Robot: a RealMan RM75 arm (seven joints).
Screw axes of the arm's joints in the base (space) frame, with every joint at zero. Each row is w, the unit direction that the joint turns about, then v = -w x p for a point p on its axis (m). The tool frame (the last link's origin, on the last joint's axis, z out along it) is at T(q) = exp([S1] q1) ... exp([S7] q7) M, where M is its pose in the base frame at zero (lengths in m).
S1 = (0, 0, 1, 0.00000, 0.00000, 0.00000)
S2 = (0, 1, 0, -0.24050, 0.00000, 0.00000)
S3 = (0, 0, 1, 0.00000, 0.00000, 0.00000)
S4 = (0, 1, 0, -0.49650, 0.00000, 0.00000)
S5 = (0, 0, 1, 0.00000, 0.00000, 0.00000)
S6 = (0, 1, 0, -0.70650, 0.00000, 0.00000)
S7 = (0, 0, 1, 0.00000, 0.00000, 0.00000)
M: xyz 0.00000 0.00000 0.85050 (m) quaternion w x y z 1 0 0 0
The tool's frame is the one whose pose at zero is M.
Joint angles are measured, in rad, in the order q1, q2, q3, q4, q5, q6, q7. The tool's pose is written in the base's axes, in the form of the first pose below.
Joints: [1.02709, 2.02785, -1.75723, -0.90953, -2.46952, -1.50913, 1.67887]
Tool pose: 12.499 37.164 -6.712 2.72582 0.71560 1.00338
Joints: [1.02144, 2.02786, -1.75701, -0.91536, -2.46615, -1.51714, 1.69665]
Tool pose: 12.586 36.983 -6.690 2.73309 0.68561 1.00083
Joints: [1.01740, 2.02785, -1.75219, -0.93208, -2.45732, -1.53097, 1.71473]
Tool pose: 12.304 36.770 -6.629 2.74389 0.66336 0.98486
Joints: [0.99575, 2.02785, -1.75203, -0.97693, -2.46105, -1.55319, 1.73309]
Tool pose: 12.194 36.345 -6.421 2.75020 0.65404 0.97871
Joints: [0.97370, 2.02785, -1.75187, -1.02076, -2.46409, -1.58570, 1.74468]
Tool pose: 12.191 35.781 -6.145 2.74319 0.64496 0.97433
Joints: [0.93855, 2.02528, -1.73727, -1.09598, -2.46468, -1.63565, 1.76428]
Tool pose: 11.983 35.070 -5.459 2.75154 0.62590 0.95385
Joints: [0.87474, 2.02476, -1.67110, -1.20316, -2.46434, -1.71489, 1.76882]
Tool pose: 12.006 34.195 -3.921 2.78646 0.57576 0.88862
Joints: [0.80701, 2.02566, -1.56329, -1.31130, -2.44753, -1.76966, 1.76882]
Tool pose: 11.896 33.863 -1.863 2.88184 0.51125 0.77271
